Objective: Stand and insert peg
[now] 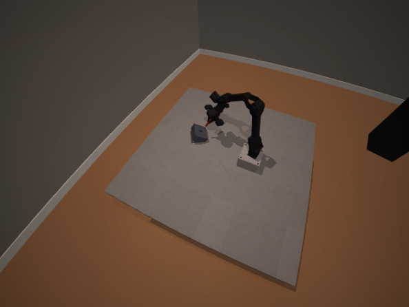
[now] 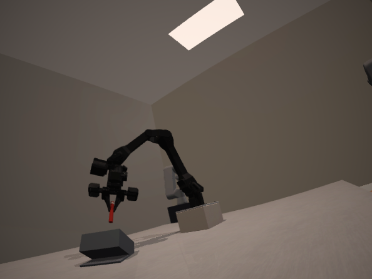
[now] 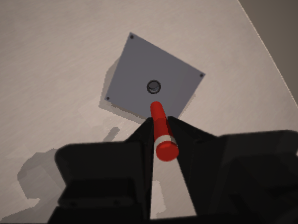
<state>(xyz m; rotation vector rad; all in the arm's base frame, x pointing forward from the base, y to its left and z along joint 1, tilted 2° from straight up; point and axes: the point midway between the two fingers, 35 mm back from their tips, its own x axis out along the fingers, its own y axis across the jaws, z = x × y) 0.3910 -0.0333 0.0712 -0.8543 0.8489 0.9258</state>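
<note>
Now: gripper tip 50 mm short of the sloped panel, 50 mm to the right of it and 110 mm above it. Also, from my gripper tip: red peg: 10 mm behind, 10 mm to the right, 10 mm above.
</note>
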